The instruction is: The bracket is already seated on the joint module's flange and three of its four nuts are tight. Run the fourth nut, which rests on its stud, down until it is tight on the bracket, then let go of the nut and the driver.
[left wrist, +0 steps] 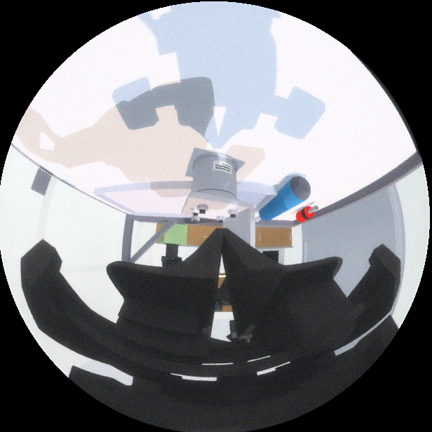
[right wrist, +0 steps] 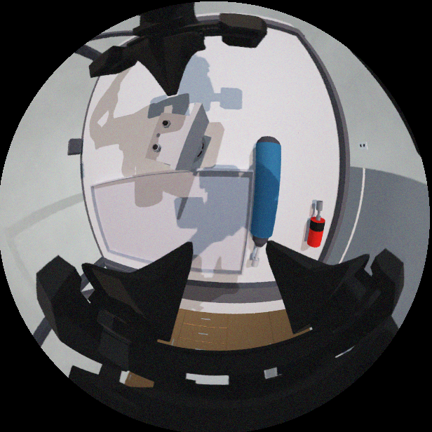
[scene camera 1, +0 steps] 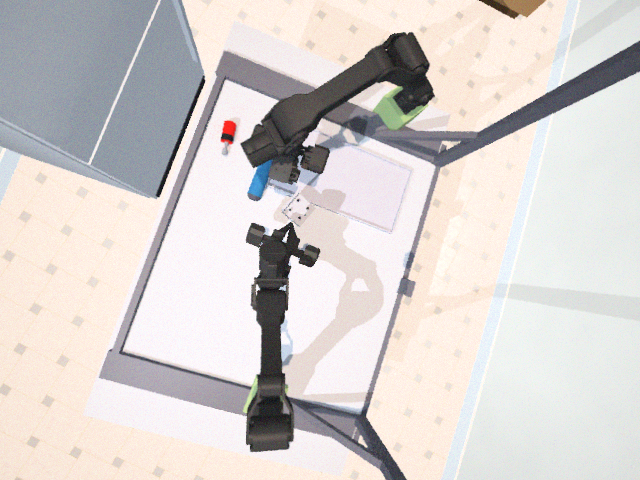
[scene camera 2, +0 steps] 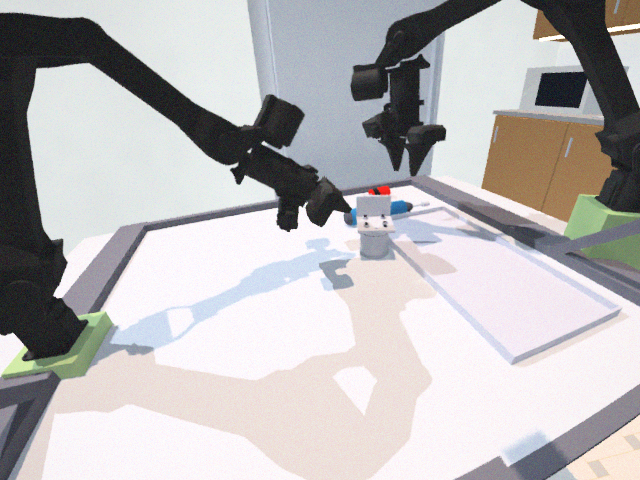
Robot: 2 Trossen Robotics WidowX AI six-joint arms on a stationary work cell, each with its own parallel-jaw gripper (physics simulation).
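Frame: origin at the left arm's base, x back, y up, z left, level; millimetres.
Where they show: left gripper, between the fingertips: (scene camera 1: 291, 223) (scene camera 2: 350, 210); right gripper, between the fingertips: (scene camera 2: 404, 173); left arm's base, origin of its link: (scene camera 1: 265, 400) (scene camera 2: 57, 340); right arm's base, origin of its link: (scene camera 1: 406, 100) (scene camera 2: 621, 205).
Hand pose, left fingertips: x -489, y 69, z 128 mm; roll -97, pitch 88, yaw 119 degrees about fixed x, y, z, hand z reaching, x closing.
Observation:
Each offset is from my left fingertips to the centre of the thing.
The bracket {dx -49, dy -15, dz -6 mm} (scene camera 1: 298, 208) (scene camera 2: 373, 205) (left wrist: 242, 222) (right wrist: 192, 137) sits on the upright joint module {dx -49, dy -60, dz -6 mm} (scene camera 2: 373, 245) (left wrist: 214, 175), its wall standing up. Small dark-centred nuts show on its plate, two of them (right wrist: 166, 123) (right wrist: 156, 147) in the right wrist view; which one is loose I cannot tell. My left gripper (scene camera 1: 291, 224) (scene camera 2: 350, 210) (left wrist: 220, 233) (right wrist: 171, 95) is shut and empty, tips close beside the bracket. My right gripper (scene camera 2: 405, 172) (right wrist: 230, 246) is partly open and empty, above and behind the bracket. The blue driver {dx -149, dy -77, dz +133 mm} (scene camera 1: 260, 179) (scene camera 2: 399, 207) (left wrist: 285, 197) (right wrist: 267, 187) lies on the table.
A smaller red driver {dx -165, dy -80, dz +264 mm} (scene camera 1: 227, 132) (scene camera 2: 379, 191) (left wrist: 304, 215) (right wrist: 315, 232) lies beyond the blue one. A shallow tray {dx -204, dy -89, dz -95 mm} (scene camera 1: 361, 180) (scene camera 2: 516, 299) (right wrist: 140, 220) lies beside the joint module. A dark frame borders the table. The right arm hides part of the blue driver in scene camera 1.

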